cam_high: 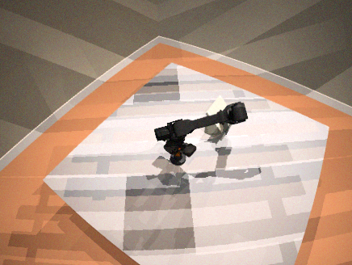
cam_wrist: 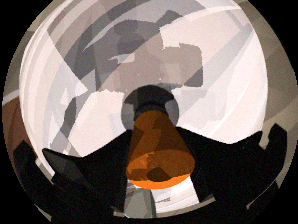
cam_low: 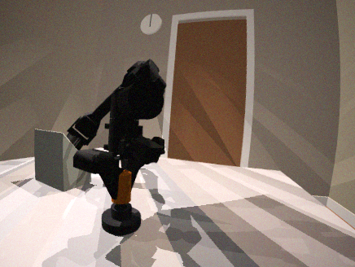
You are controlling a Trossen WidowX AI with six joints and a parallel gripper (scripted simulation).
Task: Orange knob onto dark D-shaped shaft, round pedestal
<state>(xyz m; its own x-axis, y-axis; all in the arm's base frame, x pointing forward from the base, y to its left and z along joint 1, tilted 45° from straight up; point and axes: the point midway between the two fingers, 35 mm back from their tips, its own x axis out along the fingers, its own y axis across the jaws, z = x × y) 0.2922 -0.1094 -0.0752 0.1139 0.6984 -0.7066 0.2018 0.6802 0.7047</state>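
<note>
Now: gripper tip 4 cm above the pedestal. From my gripper tip the other things lie so: orange knob 2 cm above.
</note>
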